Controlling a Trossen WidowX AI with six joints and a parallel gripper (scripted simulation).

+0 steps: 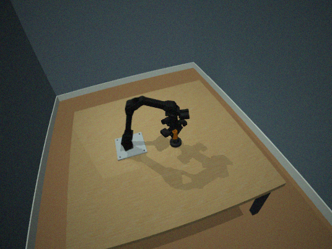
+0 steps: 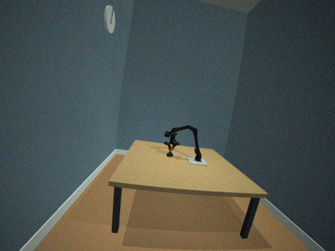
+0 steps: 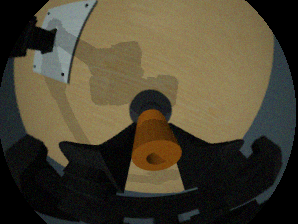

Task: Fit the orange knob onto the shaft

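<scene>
My gripper tip is 2 cm below the orange knob. Also, from my gripper tip: dark round pedestal: 4 cm below.
</scene>
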